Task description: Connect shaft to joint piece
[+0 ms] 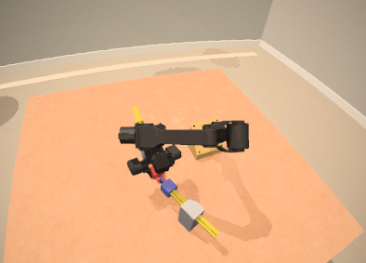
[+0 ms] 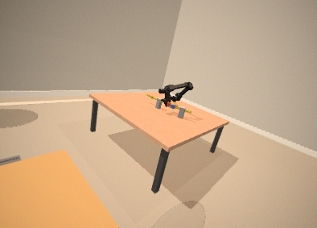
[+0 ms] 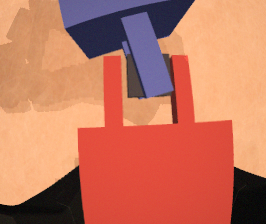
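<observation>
Now: gripper tip 40 mm below the red joint piece and 10 mm to the right of it.
</observation>
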